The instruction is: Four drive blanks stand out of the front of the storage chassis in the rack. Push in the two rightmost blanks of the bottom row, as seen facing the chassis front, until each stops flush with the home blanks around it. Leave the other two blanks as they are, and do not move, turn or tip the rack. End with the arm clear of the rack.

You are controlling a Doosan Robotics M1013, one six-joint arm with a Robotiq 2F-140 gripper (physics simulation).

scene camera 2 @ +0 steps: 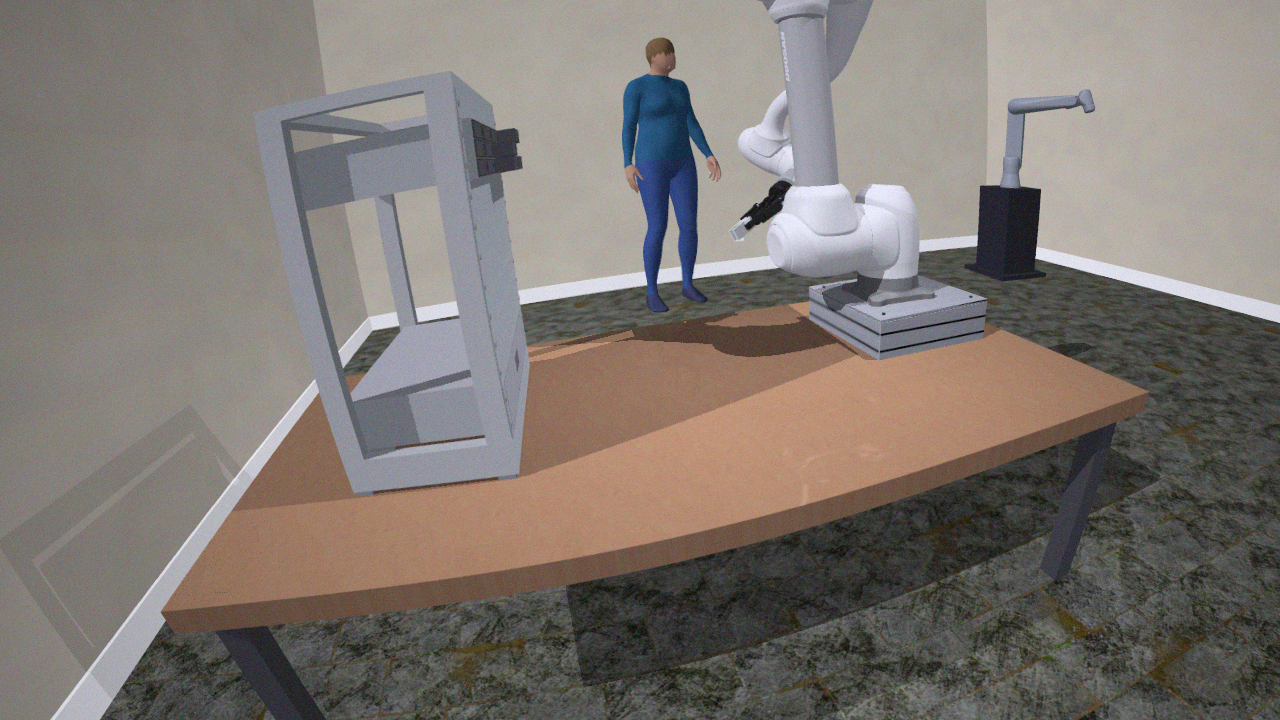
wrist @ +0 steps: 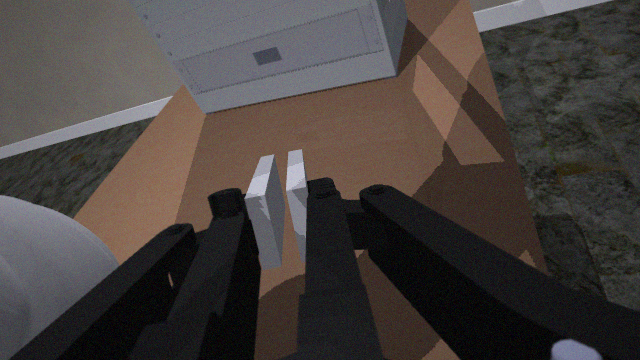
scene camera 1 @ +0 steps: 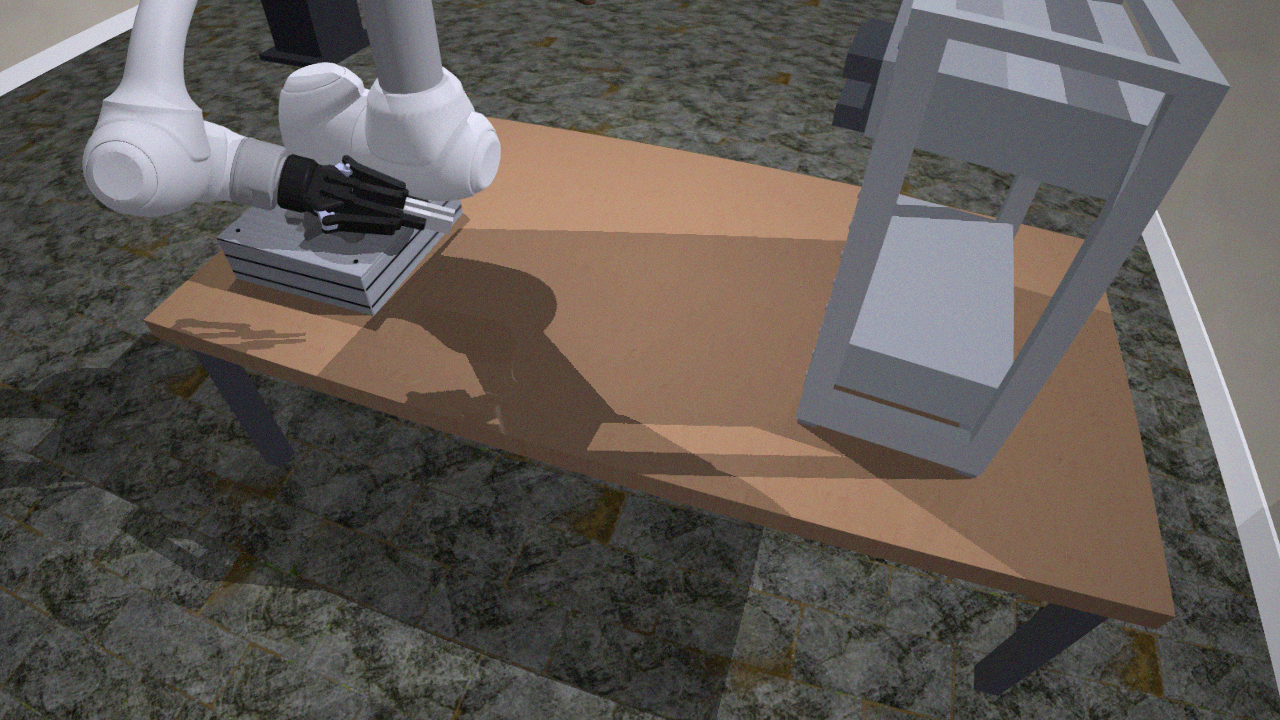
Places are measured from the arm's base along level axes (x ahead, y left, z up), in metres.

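Where they show: gripper, fingertip midpoint: (scene camera 2: pixel 733 235) (wrist: pixel 286 178) (scene camera 1: pixel 451 222); arm's base, link origin: (scene camera 2: pixel 887 293).
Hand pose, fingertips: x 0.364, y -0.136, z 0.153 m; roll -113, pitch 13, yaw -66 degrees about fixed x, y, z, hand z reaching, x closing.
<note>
Each offset is from my fingertips to the top centre of the thing. "spot": to the spot under its first point. Level surfaces: height alone.
The rack (scene camera 1: pixel 864 241) (scene camera 2: pixel 460 268) (wrist: pixel 300 84) stands upright on the table. The storage chassis (scene camera 1: pixel 1029 129) (scene camera 2: pixel 366 170) is in its upper part. Dark drive blanks @[dx +0.544, dy +0.144, dz +0.303 m] (scene camera 1: pixel 866 55) (scene camera 2: pixel 505 140) stick out of the chassis front in both scene views, at upper and lower levels. Their exact columns and depths cannot be told from these side angles, and the chassis front does not show in the wrist view. My gripper (scene camera 1: pixel 438 214) (scene camera 2: pixel 739 230) (wrist: pixel 286 178) is shut and empty, its pale pads close together with a narrow gap. It is far from the rack, near the arm's base.
The arm's base stands on a layered grey plinth (scene camera 1: pixel 304 246) (scene camera 2: pixel 930 328) at the other end of the table @[dz -0.251 m] (scene camera 1: pixel 680 313) (scene camera 2: pixel 716 465). A grey box-like unit @[spot: dx +0.693, dy +0.260, dz -0.095 m] (scene camera 1: pixel 939 295) (scene camera 2: pixel 420 358) sits low in the rack. A person (scene camera 2: pixel 660 125) stands behind the table.
</note>
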